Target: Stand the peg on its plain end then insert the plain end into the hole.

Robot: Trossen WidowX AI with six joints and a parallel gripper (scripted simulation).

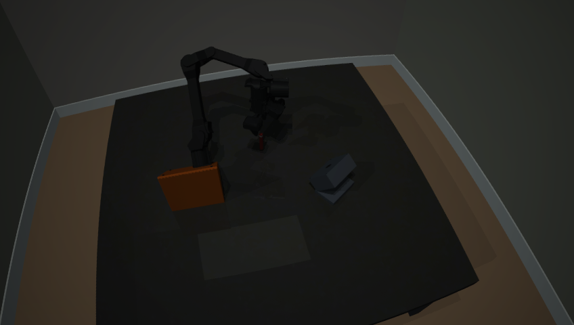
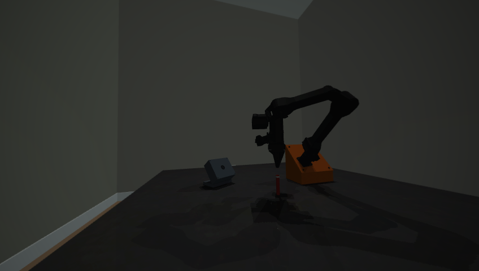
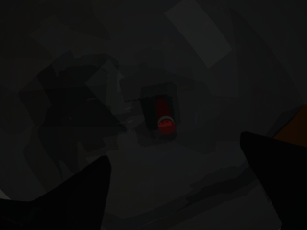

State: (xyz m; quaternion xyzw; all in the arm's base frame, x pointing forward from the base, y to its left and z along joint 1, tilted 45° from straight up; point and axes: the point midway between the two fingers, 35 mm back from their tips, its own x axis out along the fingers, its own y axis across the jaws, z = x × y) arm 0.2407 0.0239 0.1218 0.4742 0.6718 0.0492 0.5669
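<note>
My gripper tip is now 60 mm above the red peg. Round my gripper tip: sloped panel 190 mm ahead, 250 mm to the right, 50 mm below.
</note>
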